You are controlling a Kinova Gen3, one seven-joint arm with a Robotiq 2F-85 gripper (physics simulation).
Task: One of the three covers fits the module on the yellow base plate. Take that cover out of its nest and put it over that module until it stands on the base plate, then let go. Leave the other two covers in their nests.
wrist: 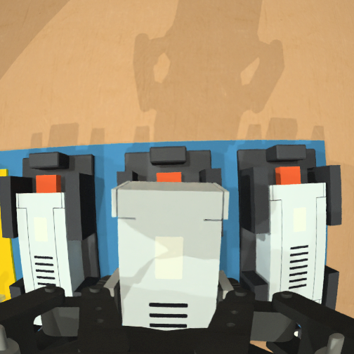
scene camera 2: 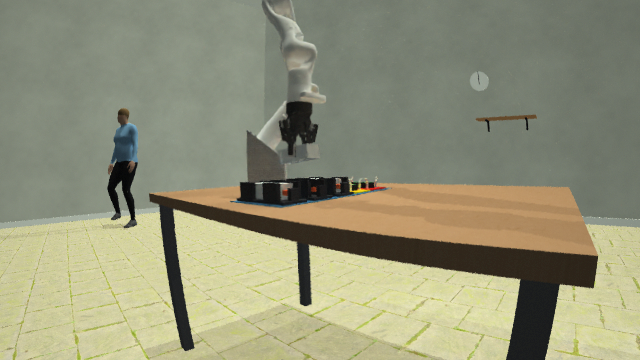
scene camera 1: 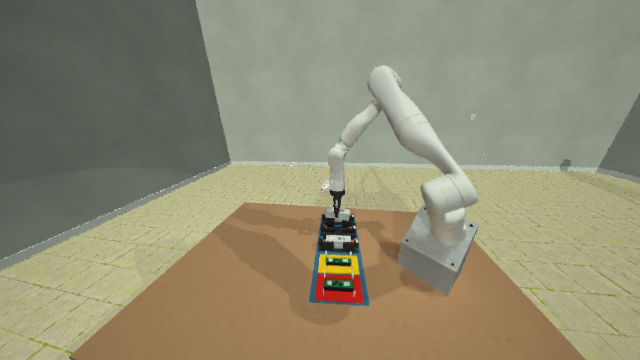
Labels:
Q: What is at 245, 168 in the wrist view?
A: A blue board.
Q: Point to a blue board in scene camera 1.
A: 334, 228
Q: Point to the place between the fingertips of my gripper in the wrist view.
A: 169, 285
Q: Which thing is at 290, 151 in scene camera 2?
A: My gripper.

